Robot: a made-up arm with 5 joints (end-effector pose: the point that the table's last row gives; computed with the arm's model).
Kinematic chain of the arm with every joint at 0, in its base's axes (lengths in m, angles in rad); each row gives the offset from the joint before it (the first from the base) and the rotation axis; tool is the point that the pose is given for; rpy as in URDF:
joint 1: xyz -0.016 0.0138 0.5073 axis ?
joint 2: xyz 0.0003 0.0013 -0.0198 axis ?
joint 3: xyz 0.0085 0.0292 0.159 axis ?
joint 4: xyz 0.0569 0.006 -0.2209 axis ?
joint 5: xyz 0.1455 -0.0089 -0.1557 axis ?
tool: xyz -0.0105 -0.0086 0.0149 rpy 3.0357 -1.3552 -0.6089
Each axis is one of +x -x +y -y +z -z.
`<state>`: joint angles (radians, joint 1 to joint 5).
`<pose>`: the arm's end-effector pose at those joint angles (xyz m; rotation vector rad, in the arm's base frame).
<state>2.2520 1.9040 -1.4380 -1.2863 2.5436</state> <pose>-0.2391 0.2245 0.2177 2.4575 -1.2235 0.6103</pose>
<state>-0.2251 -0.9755 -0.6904 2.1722 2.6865</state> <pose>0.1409 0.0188 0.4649 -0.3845 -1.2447 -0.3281</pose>
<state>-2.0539 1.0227 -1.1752 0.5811 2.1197</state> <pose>-0.1201 -0.2730 0.1656 -1.1265 -1.0941 -1.5552</pose>
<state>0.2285 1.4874 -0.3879 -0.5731 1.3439</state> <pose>0.0092 0.0565 0.1518 1.1959 -0.9963 0.6255</pose>
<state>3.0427 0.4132 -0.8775 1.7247 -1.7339</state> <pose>-0.1524 0.0086 0.2664 0.2801 -2.6371 1.4035</pose>
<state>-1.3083 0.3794 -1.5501 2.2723 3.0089</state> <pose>0.0818 -0.2054 0.3967 -0.9429 -0.1918 -1.3120</pose>
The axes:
joint 1: +z
joint 2: +y
joint 3: +y
joint 4: +y
joint 5: -z

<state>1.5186 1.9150 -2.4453 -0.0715 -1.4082</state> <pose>-0.0051 0.5271 0.2342 -0.3609 -1.3587 -1.1205</pose>
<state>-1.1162 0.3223 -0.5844 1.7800 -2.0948</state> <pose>0.0215 -0.0109 0.2716 -1.6506 0.7709 -0.6761</pose>
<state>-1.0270 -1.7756 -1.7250 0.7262 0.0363</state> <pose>-0.1873 0.3346 0.8301 -1.4549 -0.0906 2.3115</pose>
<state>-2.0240 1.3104 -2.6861 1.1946 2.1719</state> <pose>-0.2204 -0.4998 0.4207 -1.6648 -1.3449 -1.0930</pose>
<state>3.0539 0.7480 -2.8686 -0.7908 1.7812</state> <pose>-0.1886 -0.0108 0.9311 -1.7762 0.5046 1.7215</pose>
